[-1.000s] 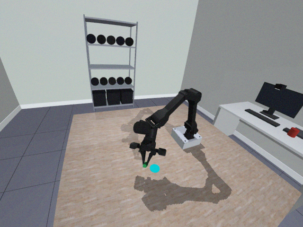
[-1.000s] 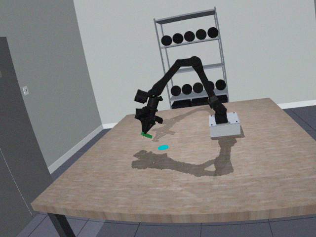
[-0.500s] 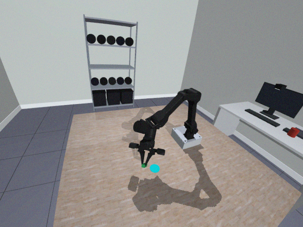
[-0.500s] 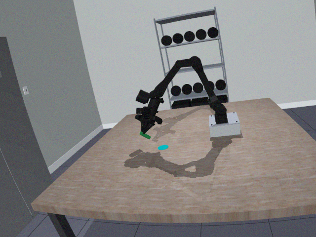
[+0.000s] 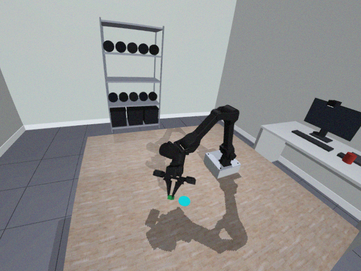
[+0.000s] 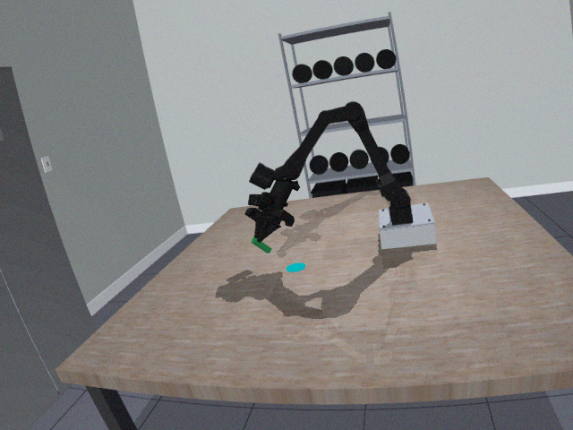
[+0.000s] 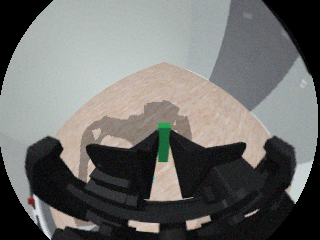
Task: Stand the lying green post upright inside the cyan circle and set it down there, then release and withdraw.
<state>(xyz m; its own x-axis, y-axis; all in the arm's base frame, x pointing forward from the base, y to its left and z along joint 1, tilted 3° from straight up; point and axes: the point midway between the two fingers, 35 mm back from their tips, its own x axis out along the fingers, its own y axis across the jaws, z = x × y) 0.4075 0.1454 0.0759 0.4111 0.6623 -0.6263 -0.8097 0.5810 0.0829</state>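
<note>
My gripper tip is now 10 mm past the green post, 10 mm to the left of it and 20 mm above it. Also, from my gripper tip: cyan circle 90 mm behind, 30 mm to the right, 110 mm below.
</note>
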